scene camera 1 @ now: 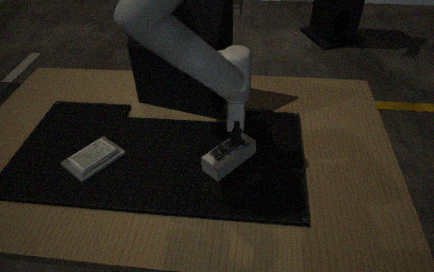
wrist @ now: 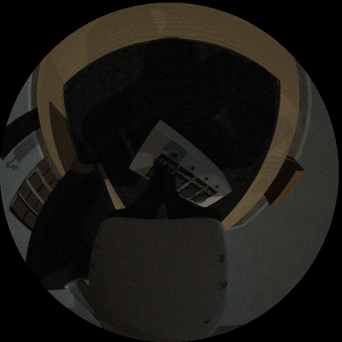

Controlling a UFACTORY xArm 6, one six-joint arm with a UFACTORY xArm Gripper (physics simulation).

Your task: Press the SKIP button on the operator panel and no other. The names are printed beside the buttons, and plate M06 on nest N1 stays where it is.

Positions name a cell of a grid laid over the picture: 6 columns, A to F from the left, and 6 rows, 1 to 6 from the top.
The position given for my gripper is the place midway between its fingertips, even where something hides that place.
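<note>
Scene camera 1 gives me my gripper (scene camera 1: D4), along with an operator panel (scene camera 1: D4) and a plate M06 (scene camera 1: B4). The operator panel is visible to me in the wrist view (wrist: C3) too. As for the plate M06, the wrist view does not show it, since it is hidden by my gripper.
</note>
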